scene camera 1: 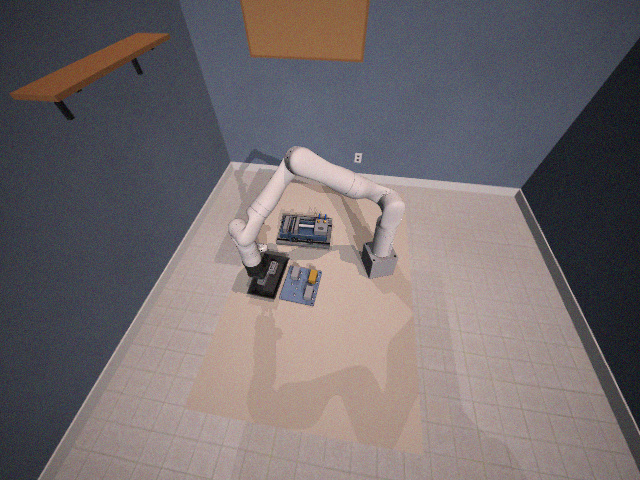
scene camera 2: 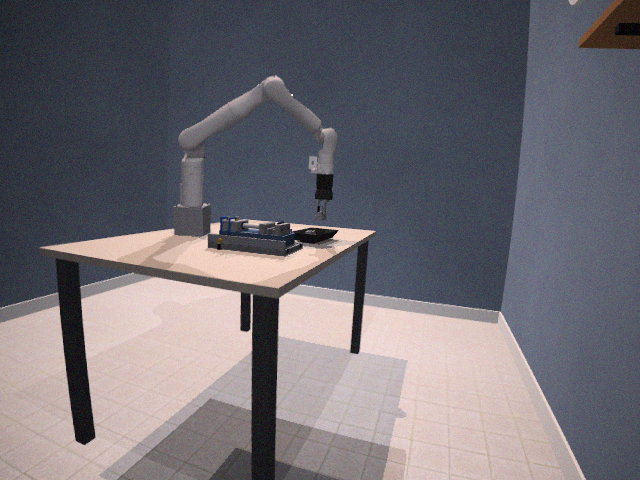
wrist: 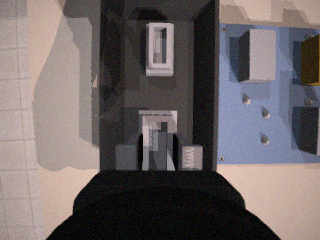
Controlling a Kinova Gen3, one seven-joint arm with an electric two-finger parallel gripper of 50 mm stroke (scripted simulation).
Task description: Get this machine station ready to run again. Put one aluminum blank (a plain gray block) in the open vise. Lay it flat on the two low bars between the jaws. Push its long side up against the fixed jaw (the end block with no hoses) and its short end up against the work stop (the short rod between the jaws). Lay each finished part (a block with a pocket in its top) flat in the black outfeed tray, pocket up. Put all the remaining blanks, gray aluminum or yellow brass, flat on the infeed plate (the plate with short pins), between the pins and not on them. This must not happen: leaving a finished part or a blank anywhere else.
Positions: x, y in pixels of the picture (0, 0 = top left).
Labels:
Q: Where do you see a finished part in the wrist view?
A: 159, 36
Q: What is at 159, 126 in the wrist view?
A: A finished part.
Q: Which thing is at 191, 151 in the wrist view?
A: The gripper.

